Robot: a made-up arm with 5 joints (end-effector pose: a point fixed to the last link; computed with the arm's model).
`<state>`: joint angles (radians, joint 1 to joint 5).
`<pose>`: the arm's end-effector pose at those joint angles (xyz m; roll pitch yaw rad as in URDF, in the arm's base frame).
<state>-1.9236 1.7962 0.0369 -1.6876 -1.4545</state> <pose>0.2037 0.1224 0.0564 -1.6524 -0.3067 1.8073</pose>
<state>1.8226 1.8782 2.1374 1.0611 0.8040</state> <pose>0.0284 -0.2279 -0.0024 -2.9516 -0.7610 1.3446</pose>
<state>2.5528 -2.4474 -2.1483 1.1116 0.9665</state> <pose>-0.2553 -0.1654 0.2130 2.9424 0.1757 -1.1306</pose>
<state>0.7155 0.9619 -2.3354 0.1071 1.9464</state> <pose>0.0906 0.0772 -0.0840 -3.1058 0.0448 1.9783</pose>
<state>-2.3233 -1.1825 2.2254 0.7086 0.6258</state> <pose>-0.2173 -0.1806 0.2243 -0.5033 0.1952 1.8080</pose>
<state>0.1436 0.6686 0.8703 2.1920 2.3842</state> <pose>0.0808 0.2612 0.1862 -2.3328 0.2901 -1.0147</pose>
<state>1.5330 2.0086 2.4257 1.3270 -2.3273</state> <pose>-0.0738 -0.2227 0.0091 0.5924 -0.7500 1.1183</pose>
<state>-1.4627 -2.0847 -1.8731 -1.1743 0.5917</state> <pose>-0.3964 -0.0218 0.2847 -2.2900 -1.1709 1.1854</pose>
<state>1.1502 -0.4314 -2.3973 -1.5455 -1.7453</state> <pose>-0.0023 0.4276 -0.0235 -2.3085 0.8390 -3.1354</pose>
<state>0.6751 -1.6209 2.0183 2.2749 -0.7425</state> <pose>-0.4739 0.1690 0.0782 -3.1398 -0.2280 -1.5486</pose>
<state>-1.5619 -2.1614 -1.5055 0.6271 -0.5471</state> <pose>-0.1810 0.1139 0.2266 1.7362 -1.5127 -2.2467</pose>
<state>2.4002 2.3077 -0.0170 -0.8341 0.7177</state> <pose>0.0329 -0.0970 0.2488 -1.0605 -0.5641 -2.4899</pose>
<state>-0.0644 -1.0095 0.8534 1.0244 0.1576</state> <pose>-0.2322 0.2298 0.2133 2.0889 -0.5316 -1.1528</pose>
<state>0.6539 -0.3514 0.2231 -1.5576 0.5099</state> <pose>-0.2589 0.0770 0.2665 -1.6684 -0.4126 0.0312</pose>
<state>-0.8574 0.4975 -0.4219 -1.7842 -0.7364</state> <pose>0.1012 -0.1908 0.1663 -1.5627 -0.0247 0.6402</pose>
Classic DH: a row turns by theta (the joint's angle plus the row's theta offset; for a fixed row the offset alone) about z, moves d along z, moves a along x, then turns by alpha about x. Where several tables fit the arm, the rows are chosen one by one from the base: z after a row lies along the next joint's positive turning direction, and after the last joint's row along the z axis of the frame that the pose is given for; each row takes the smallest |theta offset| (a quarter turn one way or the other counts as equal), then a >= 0, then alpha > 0; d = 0 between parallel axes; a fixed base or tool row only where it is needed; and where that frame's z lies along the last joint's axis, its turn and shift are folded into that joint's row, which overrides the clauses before.
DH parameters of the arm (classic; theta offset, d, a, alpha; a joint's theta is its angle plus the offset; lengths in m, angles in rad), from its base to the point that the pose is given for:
base (fixed): -1.5708 0.13 0 1.5708
joint 1: -1.5708 0.111 0.054 1.5708
joint 2: -1.5708 0.152 0.031 -1.5708
joint 3: 1.5708 -0.243 0.064 1.5708
joint 4: 1.2335 0 0.1632 0
joint 5: -1.2335 -0.057 -0.055 1.5708
tool (fixed): 1.5708 0 0 0

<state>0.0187 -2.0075 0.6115 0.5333 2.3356</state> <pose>-0.1723 0.1121 -0.0260 -1.1462 -0.8519 -2.1246</pose>
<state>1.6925 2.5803 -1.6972 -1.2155 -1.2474</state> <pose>-0.2607 -0.4037 0.0489 -1.9270 1.4510 -0.4671</pose>
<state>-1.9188 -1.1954 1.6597 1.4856 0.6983</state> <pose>-0.2840 -0.1729 0.2843 0.3098 1.1389 1.6487</pose>
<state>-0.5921 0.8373 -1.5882 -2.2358 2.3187</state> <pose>0.2614 0.0200 0.2735 0.9122 -0.6050 1.5850</pose>
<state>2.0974 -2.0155 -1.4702 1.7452 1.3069</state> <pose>-0.3037 -0.1922 0.1266 -2.1955 1.1331 -1.6729</pose>
